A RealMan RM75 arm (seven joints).
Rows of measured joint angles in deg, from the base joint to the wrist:
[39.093 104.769 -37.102 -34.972 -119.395 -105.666 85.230]
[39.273 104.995 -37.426 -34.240 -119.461 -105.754 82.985]
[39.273 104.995 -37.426 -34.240 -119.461 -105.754 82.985]
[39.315 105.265 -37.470 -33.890 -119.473 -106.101 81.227]
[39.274 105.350 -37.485 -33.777 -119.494 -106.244 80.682]
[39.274 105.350 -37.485 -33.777 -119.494 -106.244 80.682]
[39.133 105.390 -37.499 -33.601 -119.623 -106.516 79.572]
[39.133 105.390 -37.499 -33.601 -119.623 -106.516 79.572]
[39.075 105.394 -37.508 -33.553 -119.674 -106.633 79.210]
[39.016 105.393 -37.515 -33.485 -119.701 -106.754 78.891]
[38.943 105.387 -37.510 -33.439 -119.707 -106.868 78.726]
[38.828 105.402 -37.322 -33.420 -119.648 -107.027 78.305]
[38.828 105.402 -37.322 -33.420 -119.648 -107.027 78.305]
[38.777 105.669 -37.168 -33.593 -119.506 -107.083 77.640]
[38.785 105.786 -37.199 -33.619 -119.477 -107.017 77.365]
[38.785 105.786 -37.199 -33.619 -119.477 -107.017 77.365]
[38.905 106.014 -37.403 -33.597 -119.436 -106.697 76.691]
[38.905 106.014 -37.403 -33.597 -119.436 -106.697 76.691]
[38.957 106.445 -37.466 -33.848 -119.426 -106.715 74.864]
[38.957 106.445 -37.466 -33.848 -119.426 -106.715 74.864]
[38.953 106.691 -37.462 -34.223 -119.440 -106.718 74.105]
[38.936 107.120 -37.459 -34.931 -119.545 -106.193 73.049]
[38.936 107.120 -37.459 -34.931 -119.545 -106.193 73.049]
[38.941 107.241 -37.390 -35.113 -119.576 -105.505 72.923]
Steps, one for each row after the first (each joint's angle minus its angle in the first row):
[0.180 0.226 -0.324 0.732 -0.066 -0.088 -2.245]
[0.180 0.226 -0.324 0.732 -0.066 -0.088 -2.245]
[0.222 0.496 -0.368 1.082 -0.078 -0.435 -4.003]
[0.181 0.581 -0.383 1.195 -0.099 -0.578 -4.548]
[0.181 0.581 -0.383 1.195 -0.099 -0.578 -4.548]
[0.040 0.621 -0.397 1.371 -0.228 -0.850 -5.658]
[0.040 0.621 -0.397 1.371 -0.228 -0.850 -5.658]
[-0.018 0.625 -0.406 1.419 -0.279 -0.967 -6.020]
[-0.077 0.624 -0.413 1.487 -0.306 -1.088 -6.339]
[-0.150 0.618 -0.408 1.533 -0.312 -1.202 -6.504]
[-0.265 0.633 -0.220 1.552 -0.253 -1.361 -6.925]
[-0.265 0.633 -0.220 1.552 -0.253 -1.361 -6.925]
[-0.316 0.900 -0.066 1.379 -0.111 -1.417 -7.590]
[-0.308 1.017 -0.097 1.353 -0.082 -1.351 -7.865]
[-0.308 1.017 -0.097 1.353 -0.082 -1.351 -7.865]
[-0.188 1.245 -0.301 1.375 -0.041 -1.031 -8.539]
[-0.188 1.245 -0.301 1.375 -0.041 -1.031 -8.539]
[-0.136 1.676 -0.364 1.124 -0.031 -1.049 -10.366]
[-0.136 1.676 -0.364 1.124 -0.031 -1.049 -10.366]
[-0.140 1.922 -0.360 0.749 -0.045 -1.052 -11.125]
[-0.157 2.351 -0.357 0.041 -0.150 -0.527 -12.181]
[-0.157 2.351 -0.357 0.041 -0.150 -0.527 -12.181]
[-0.152 2.472 -0.288 -0.141 -0.181 0.161 -12.307]

